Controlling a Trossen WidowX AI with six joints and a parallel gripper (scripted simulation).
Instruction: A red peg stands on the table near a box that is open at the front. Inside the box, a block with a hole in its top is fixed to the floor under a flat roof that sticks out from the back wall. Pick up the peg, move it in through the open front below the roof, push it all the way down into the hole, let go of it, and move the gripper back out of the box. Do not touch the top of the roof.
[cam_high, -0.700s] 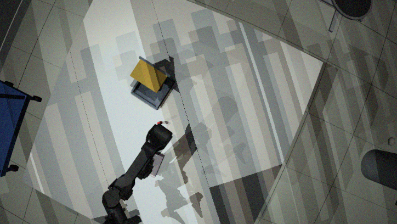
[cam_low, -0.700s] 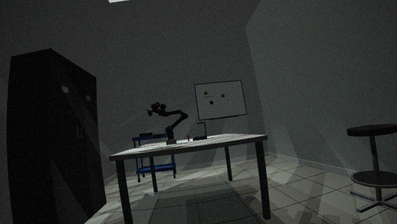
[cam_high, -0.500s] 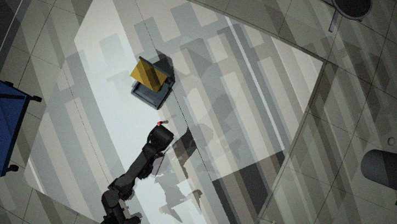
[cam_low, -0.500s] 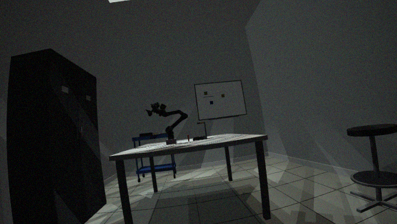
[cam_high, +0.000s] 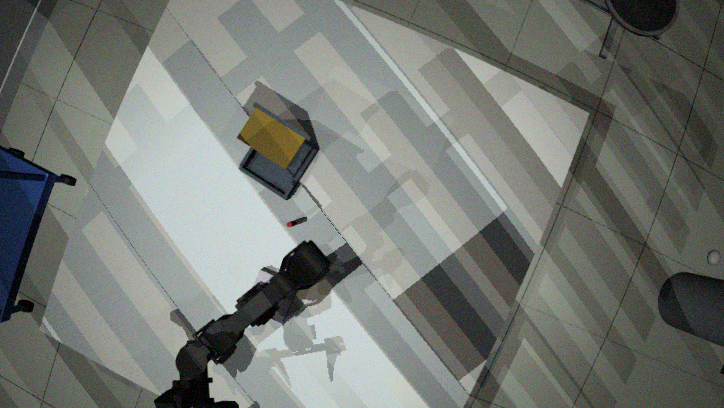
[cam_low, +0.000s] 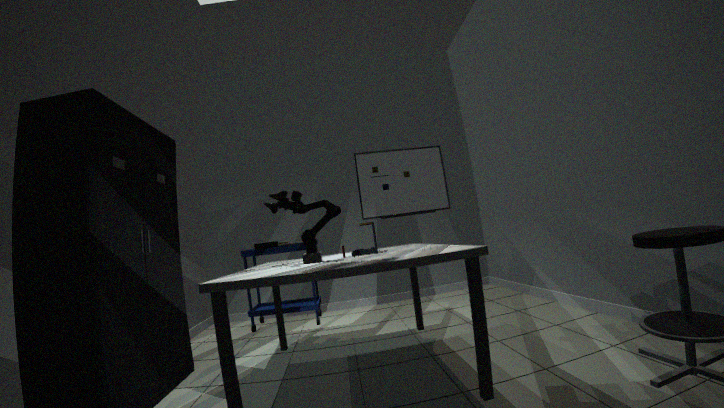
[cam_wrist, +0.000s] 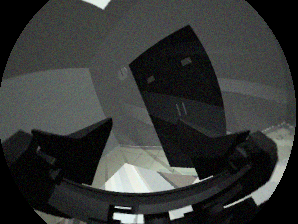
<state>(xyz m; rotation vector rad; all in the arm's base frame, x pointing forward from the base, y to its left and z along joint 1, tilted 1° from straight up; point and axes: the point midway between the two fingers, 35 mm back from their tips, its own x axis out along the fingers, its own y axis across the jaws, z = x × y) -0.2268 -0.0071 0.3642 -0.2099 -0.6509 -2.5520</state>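
Right now the red peg is 460 mm ahead of my gripper tip, 20 mm to the left of it and 390 mm below it. The rest, counted from my gripper tip: yellow roof 640 mm ahead, 110 mm to the left, 230 mm below.
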